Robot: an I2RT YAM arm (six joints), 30 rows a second.
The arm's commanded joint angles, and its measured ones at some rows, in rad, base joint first. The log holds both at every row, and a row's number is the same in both.
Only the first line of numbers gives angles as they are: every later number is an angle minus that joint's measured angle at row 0.
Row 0, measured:
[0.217, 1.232, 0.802, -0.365, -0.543, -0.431]
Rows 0 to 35, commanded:
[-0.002, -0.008, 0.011, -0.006, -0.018, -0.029]
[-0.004, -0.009, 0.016, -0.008, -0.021, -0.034]
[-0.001, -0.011, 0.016, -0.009, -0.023, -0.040]
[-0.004, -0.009, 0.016, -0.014, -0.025, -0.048]
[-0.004, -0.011, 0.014, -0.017, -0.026, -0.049]
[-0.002, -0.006, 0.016, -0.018, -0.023, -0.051]
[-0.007, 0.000, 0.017, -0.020, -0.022, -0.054]
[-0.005, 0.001, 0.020, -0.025, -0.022, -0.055]
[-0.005, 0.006, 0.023, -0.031, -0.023, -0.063]
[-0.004, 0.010, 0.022, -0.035, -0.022, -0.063]
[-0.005, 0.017, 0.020, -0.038, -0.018, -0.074]
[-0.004, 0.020, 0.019, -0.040, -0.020, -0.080]
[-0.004, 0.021, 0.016, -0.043, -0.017, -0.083]
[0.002, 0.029, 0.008, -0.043, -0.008, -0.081]
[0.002, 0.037, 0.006, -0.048, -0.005, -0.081]
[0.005, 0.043, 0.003, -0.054, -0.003, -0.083]
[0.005, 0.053, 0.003, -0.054, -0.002, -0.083]
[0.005, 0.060, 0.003, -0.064, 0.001, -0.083]
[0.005, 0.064, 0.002, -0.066, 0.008, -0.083]
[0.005, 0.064, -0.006, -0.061, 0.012, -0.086]
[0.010, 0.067, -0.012, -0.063, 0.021, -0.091]
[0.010, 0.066, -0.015, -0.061, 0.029, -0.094]
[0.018, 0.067, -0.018, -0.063, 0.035, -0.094]
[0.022, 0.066, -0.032, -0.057, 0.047, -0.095]
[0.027, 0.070, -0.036, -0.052, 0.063, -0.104]
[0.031, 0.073, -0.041, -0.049, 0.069, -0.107]
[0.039, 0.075, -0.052, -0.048, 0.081, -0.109]
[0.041, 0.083, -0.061, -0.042, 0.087, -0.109]
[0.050, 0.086, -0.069, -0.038, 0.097, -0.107]
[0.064, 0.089, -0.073, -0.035, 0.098, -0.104]
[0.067, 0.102, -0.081, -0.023, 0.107, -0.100]
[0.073, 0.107, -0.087, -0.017, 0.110, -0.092]
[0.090, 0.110, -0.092, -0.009, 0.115, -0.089]
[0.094, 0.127, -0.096, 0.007, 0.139, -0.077]
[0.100, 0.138, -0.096, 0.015, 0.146, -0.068]
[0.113, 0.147, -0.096, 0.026, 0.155, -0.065]
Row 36, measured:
[0.088, 0.125, -0.092, -0.030, 0.116, -0.085]
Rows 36 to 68, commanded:
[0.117, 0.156, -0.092, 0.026, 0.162, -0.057]
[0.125, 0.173, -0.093, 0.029, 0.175, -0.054]
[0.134, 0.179, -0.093, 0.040, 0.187, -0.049]
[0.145, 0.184, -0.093, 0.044, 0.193, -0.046]
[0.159, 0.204, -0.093, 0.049, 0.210, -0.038]
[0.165, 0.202, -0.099, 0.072, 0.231, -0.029]
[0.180, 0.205, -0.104, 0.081, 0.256, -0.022]
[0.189, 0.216, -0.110, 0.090, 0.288, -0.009]
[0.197, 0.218, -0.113, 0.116, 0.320, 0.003]
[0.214, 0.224, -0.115, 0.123, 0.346, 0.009]
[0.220, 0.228, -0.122, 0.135, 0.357, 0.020]
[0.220, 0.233, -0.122, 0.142, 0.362, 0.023]
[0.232, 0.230, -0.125, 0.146, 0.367, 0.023]
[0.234, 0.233, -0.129, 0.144, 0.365, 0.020]
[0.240, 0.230, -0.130, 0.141, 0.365, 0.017]
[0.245, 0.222, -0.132, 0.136, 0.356, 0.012]
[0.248, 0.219, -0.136, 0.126, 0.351, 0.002]
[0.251, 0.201, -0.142, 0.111, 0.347, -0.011]
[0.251, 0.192, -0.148, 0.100, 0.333, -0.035]
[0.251, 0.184, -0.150, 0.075, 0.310, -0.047]
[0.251, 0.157, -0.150, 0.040, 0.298, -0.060]
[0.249, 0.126, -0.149, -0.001, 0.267, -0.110]
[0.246, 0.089, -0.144, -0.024, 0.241, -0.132]
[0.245, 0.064, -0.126, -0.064, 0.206, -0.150]
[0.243, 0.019, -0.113, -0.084, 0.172, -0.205]
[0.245, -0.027, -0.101, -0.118, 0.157, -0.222]
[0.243, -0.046, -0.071, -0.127, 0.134, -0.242]
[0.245, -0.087, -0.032, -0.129, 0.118, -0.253]
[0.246, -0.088, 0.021, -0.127, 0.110, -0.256]
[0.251, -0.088, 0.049, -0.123, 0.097, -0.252]
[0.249, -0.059, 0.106, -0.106, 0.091, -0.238]
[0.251, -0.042, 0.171, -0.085, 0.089, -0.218]
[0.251, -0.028, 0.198, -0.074, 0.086, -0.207]
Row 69, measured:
[0.246, -0.050, 0.073, -0.115, 0.149, -0.202]
